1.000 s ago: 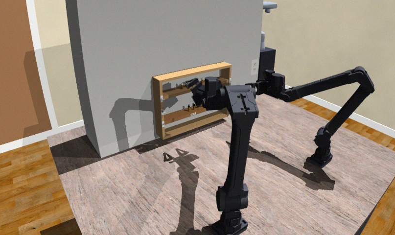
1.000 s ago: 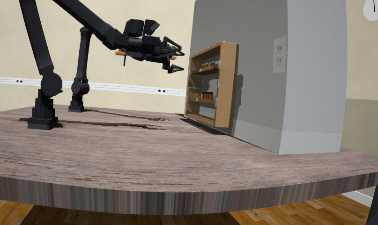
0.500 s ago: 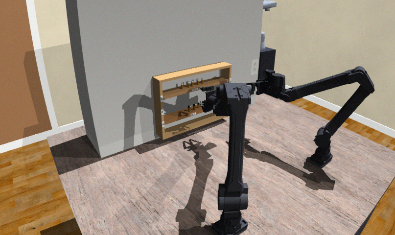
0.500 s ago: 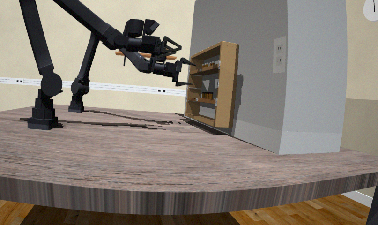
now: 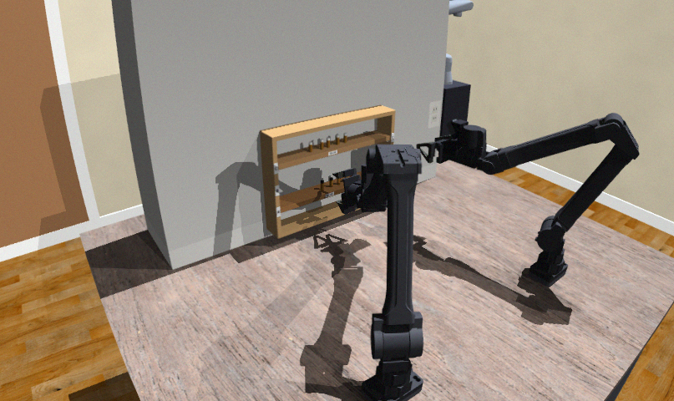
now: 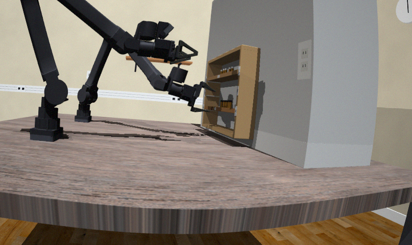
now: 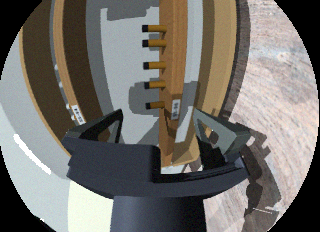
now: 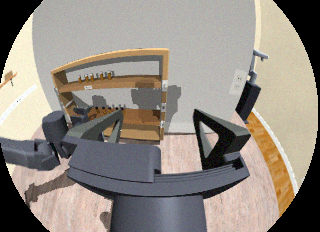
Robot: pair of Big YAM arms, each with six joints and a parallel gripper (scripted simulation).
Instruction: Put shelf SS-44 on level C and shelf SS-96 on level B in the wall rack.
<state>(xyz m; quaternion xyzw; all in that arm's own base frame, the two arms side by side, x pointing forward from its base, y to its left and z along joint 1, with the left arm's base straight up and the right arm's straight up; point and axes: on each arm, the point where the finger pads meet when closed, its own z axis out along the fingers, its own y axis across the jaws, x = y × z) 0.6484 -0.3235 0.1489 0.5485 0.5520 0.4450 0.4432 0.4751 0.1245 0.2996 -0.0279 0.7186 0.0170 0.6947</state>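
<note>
Now: left hand 6 cm short of the wooden wall rack, 3 cm to the left of it and 4 cm below it. The rest, counted from my left hand: grey wall block 25 cm ahead, 3 cm to the right, 29 cm above.
</note>
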